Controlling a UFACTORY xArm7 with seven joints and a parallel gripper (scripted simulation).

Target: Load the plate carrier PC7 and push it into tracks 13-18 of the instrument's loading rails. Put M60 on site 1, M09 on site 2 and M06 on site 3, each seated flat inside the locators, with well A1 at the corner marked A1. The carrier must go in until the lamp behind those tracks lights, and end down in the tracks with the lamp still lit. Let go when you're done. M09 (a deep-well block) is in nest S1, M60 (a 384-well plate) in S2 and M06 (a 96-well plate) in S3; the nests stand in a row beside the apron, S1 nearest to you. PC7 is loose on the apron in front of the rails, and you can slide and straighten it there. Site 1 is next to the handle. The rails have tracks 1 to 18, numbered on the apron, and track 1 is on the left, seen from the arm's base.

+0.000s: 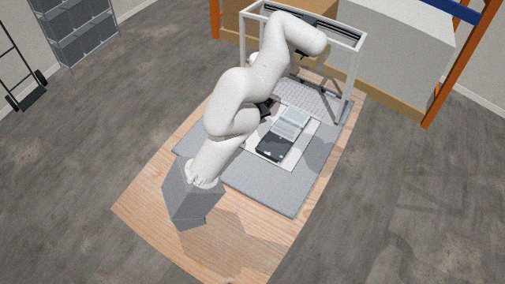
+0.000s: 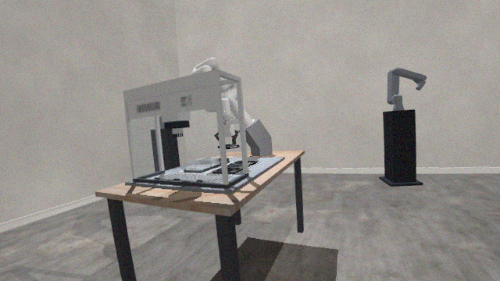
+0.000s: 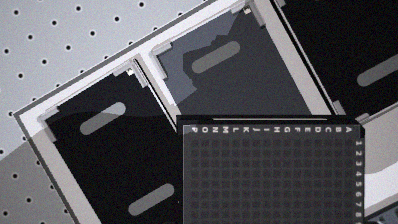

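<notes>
The dark plate carrier PC7 is 15 cm to the right of my hand and 12 cm below it. From my hand the other things lie so: white apron: 1 cm ahead, 6 cm to the right, 14 cm below; then 96-well plate M06: 1 cm ahead, 15 cm to the right, 11 cm below; then deep-well block M09: 1 cm below.
</notes>
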